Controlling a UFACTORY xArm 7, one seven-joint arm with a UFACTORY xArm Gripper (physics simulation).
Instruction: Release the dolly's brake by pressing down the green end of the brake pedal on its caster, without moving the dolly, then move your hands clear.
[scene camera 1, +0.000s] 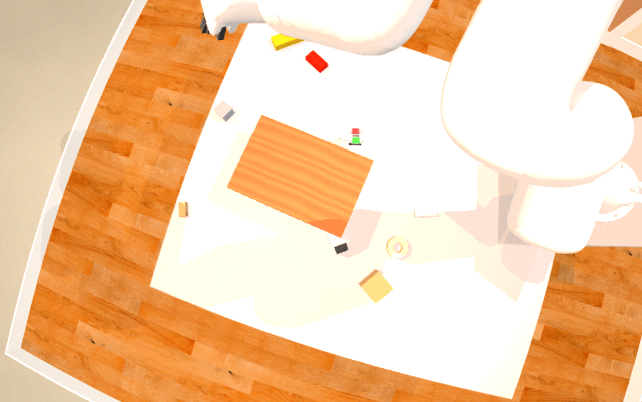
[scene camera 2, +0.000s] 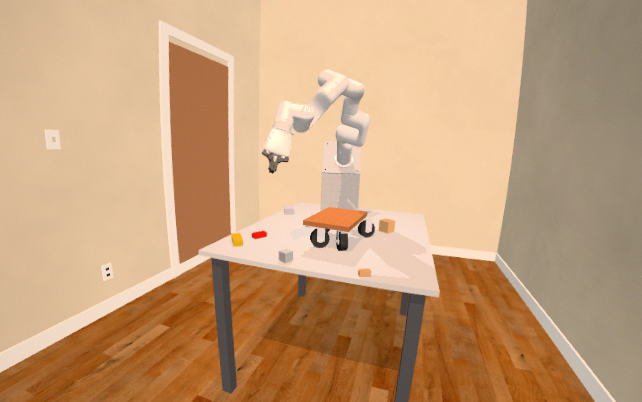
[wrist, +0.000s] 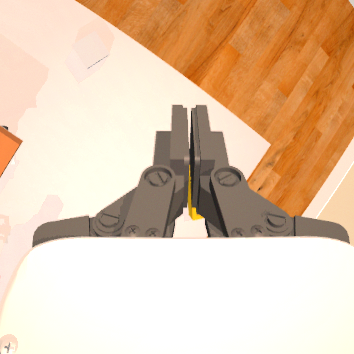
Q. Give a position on an orange wooden deck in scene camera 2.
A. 344, 220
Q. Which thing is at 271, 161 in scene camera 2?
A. My gripper.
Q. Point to my gripper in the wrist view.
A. At 187, 129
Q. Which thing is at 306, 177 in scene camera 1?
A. An orange wooden deck.
